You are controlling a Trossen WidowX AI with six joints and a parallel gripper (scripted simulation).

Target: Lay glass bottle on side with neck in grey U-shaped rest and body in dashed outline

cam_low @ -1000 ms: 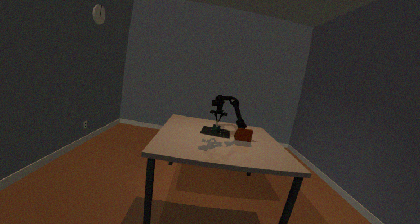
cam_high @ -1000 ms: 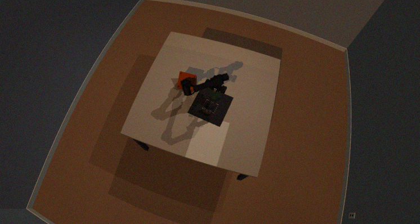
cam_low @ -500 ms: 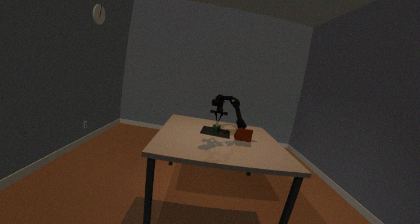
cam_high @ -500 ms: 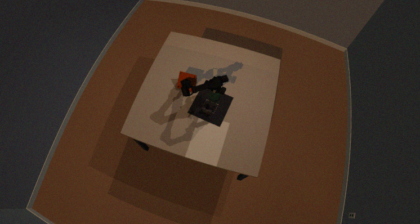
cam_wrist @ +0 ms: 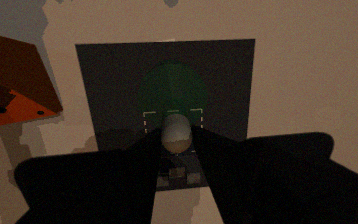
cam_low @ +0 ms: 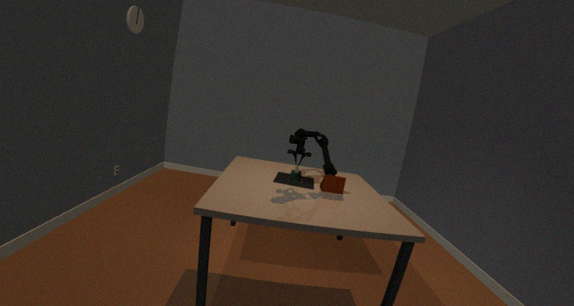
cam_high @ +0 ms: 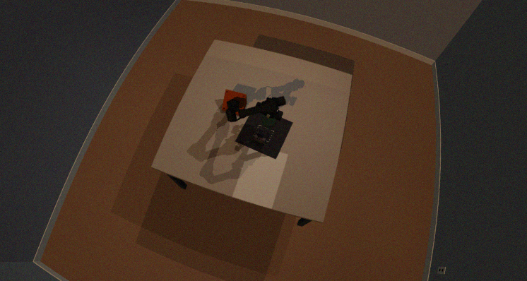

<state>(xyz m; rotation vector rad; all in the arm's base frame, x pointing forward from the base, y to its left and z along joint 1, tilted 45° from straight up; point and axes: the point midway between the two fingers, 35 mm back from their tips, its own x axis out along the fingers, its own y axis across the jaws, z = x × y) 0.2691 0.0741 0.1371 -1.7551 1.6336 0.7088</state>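
The green glass bottle is 50 mm below my gripper tip and 10 mm to the left of it. Round my gripper tip: dark mat 150 mm below, 50 mm to the right.
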